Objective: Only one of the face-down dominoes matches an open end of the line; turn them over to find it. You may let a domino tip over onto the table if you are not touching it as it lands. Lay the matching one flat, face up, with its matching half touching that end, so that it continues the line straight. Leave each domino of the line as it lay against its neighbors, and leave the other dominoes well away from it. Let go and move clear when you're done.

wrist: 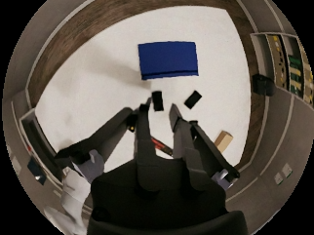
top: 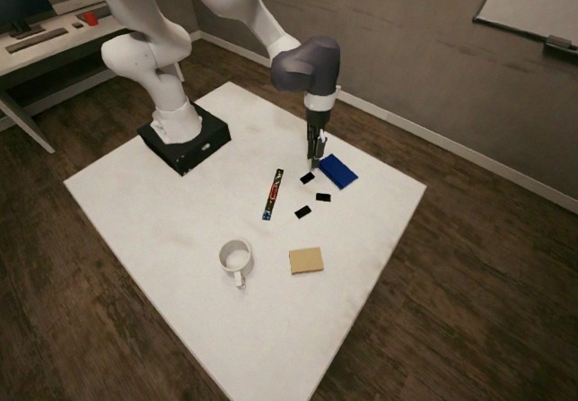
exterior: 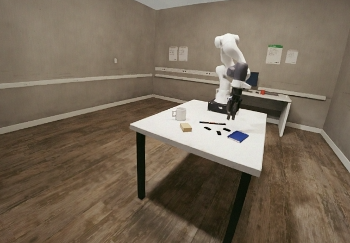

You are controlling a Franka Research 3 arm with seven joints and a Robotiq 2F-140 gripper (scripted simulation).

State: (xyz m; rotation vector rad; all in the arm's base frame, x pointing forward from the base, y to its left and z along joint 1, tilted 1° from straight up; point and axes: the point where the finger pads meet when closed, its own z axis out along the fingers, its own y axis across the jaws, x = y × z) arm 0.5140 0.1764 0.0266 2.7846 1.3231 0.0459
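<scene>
My gripper is now 12 cm above the domino and 2 cm to the left of it. From my hand the other things lie so: tan block: 29 cm to the right, 17 cm ahead, 11 cm below; white mug: 42 cm to the right, 8 cm below, 1 cm ahead.
</scene>
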